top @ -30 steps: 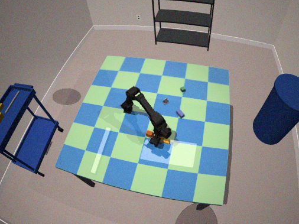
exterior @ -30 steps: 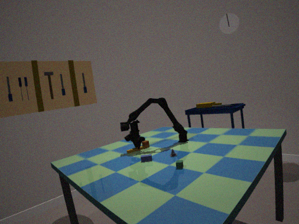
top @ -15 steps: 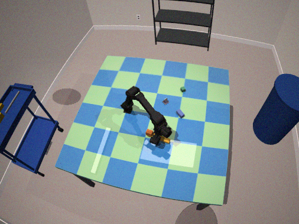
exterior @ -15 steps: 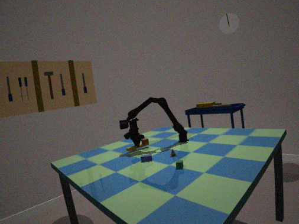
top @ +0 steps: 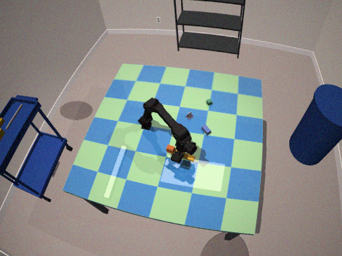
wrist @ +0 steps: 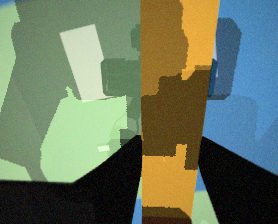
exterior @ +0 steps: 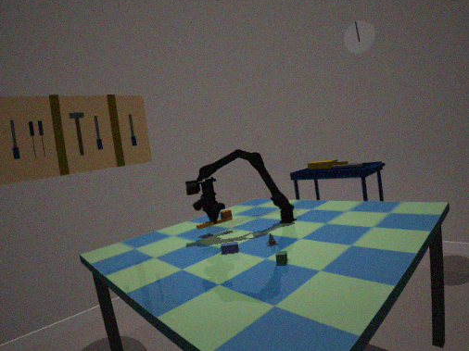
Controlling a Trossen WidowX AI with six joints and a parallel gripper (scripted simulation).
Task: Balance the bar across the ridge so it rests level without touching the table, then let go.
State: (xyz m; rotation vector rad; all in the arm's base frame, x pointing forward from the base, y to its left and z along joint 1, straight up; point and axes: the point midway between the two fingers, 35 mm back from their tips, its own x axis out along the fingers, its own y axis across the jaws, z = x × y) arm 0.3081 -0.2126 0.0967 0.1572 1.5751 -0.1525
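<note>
Right now the purple block is 12 cm ahead of my gripper tip, 24 cm to the left of it and 5 cm below it. Round my gripper tip: green block 11 cm ahead, 50 cm to the left, 5 cm below.
</note>
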